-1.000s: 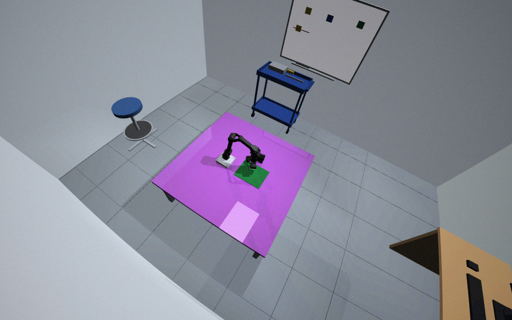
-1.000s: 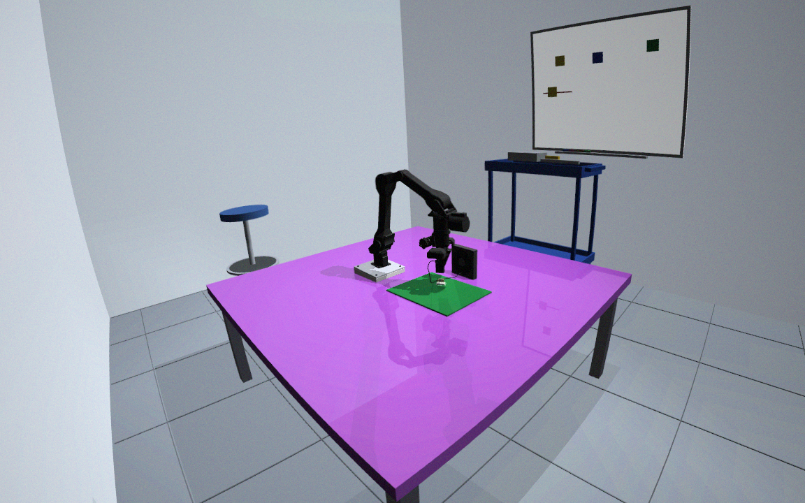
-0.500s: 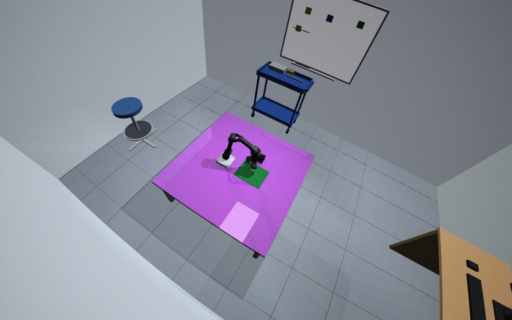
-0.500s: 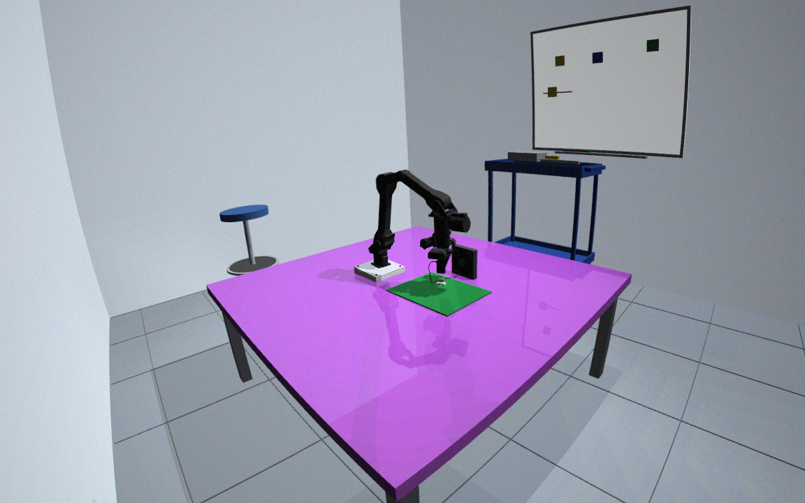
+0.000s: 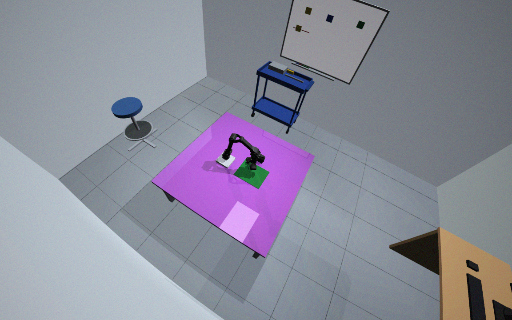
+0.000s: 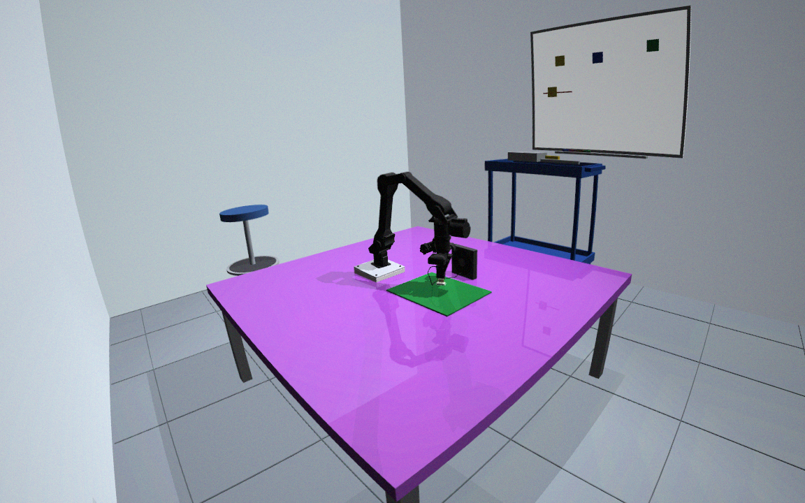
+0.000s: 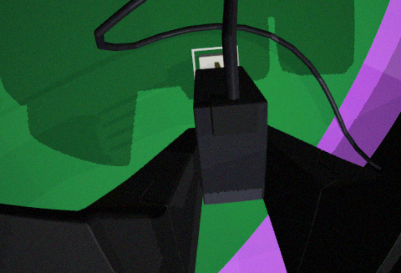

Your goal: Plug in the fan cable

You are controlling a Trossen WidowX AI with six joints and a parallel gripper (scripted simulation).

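Now: gripper tip 40 mm above the white four-pin header and 10 mm past it. Also, from my gripper tip: black fan: 120 mm to the left, 20 mm behind, 20 mm above; then black fan plug: 10 mm behind, 10 mm above; then green board: 60 mm below, 50 mm to the right, 30 mm ahead.
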